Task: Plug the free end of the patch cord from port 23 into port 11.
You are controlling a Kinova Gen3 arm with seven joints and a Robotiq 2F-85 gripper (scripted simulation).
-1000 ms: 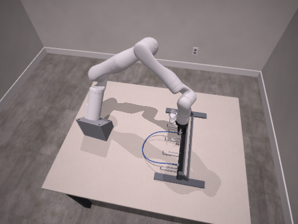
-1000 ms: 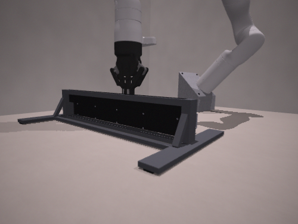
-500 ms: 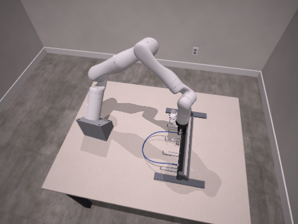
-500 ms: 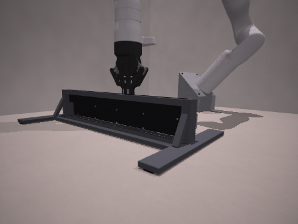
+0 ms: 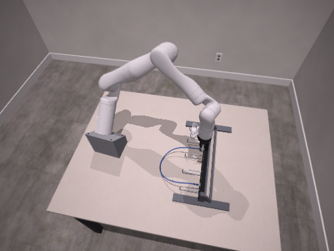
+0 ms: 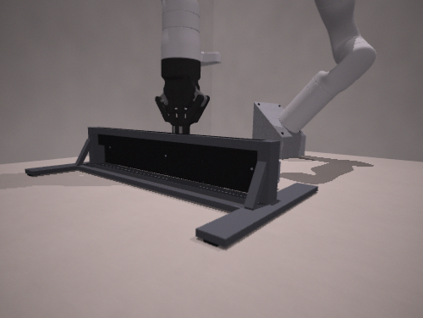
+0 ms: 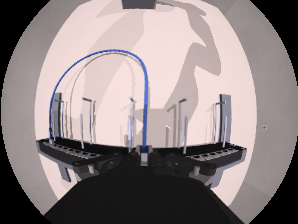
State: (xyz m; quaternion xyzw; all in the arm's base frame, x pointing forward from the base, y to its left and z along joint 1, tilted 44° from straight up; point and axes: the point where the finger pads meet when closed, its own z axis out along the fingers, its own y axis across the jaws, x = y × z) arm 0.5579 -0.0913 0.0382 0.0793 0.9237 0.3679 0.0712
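My gripper is now 1 cm short of the plug and 2 cm above it.
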